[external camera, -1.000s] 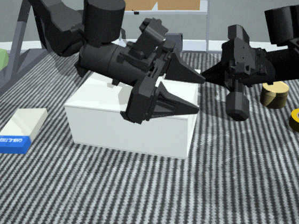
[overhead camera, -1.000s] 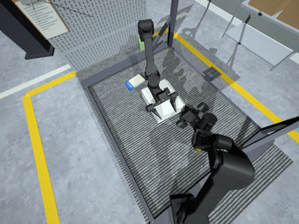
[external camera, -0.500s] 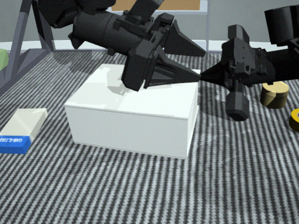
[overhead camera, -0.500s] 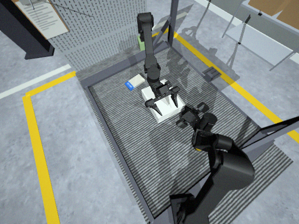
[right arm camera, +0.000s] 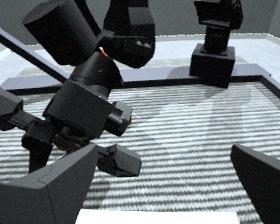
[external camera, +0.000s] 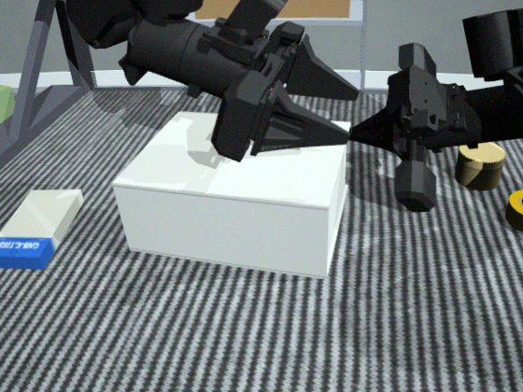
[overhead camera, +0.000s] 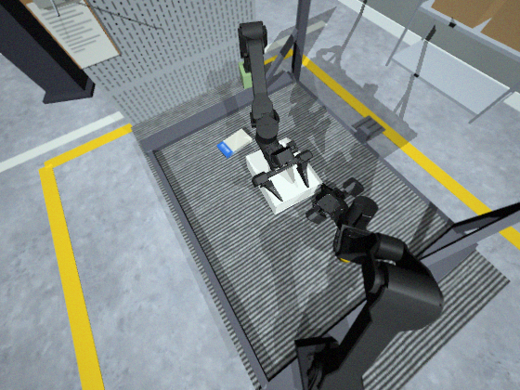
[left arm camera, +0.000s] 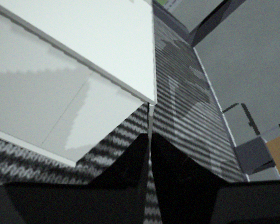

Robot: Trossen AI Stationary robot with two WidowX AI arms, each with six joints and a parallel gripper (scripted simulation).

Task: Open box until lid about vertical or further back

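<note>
Right now the tan cylinder is 110 mm to the left of my left hand, 70 mm behind it and 40 mm below it. Also, from my left hand: yellow tape roll (190 mm to the left, 60 mm below, 10 mm behind).
</note>
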